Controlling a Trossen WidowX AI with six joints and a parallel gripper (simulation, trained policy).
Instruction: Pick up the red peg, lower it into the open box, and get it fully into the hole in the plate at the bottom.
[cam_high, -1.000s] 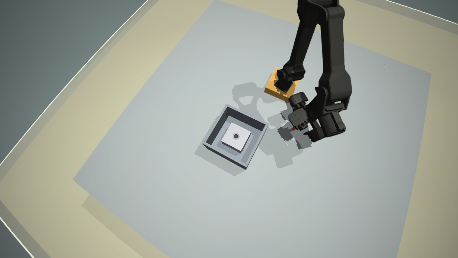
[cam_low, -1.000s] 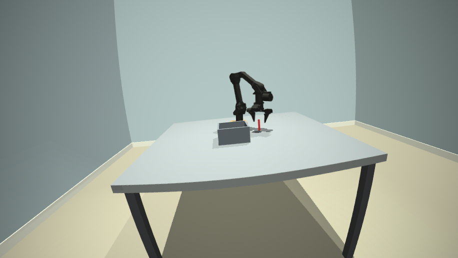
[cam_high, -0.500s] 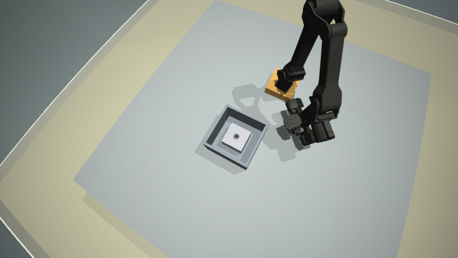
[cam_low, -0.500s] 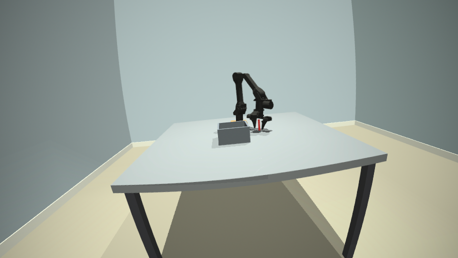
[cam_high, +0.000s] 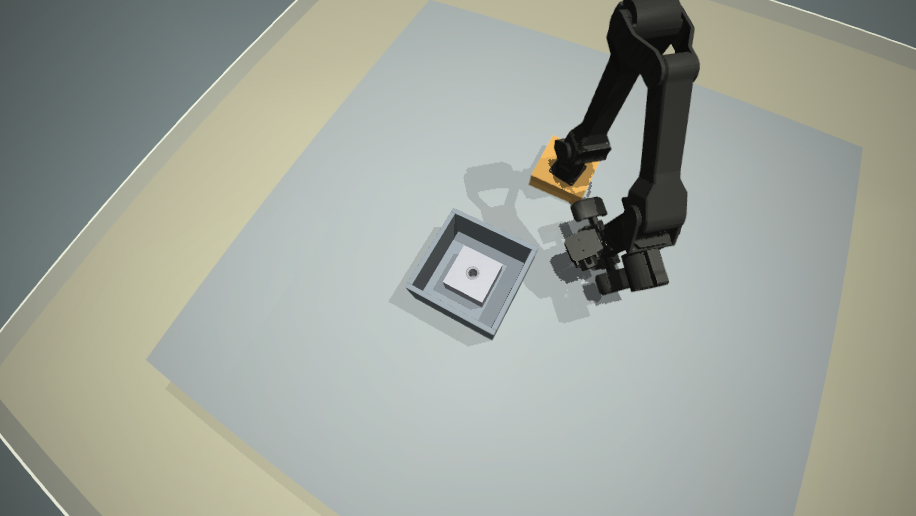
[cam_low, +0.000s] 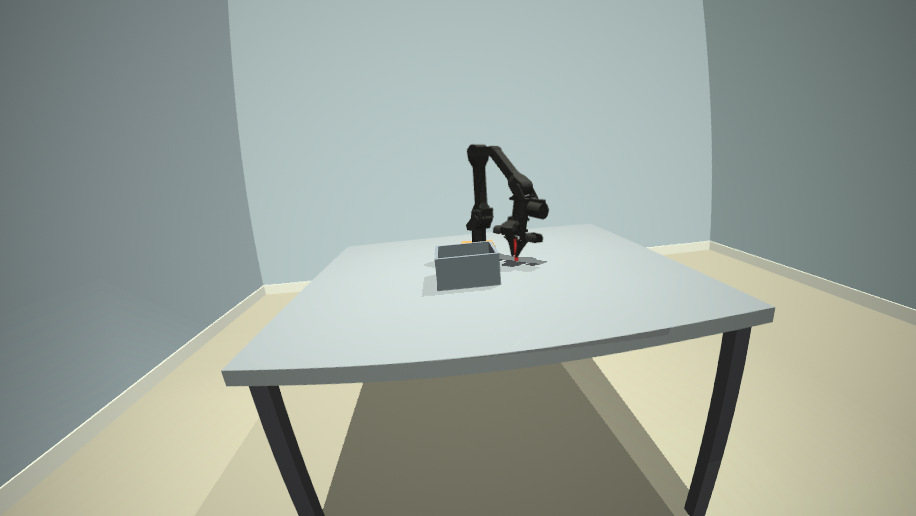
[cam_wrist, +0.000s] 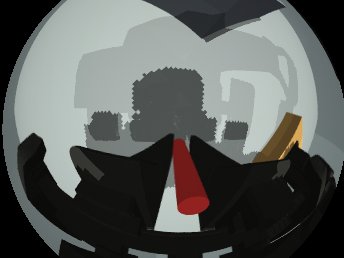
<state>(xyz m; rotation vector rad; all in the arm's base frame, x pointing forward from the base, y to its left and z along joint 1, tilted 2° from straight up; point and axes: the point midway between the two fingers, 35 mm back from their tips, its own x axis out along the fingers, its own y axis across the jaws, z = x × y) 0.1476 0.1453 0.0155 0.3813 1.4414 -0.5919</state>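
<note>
Right now the plate is 190 mm ahead of my gripper tip, 150 mm to the right of it and 30 mm above it. Round my gripper tip: grey box: 190 mm ahead, 150 mm to the right, 10 mm above; red peg: 10 mm to the left, 30 mm above.
</note>
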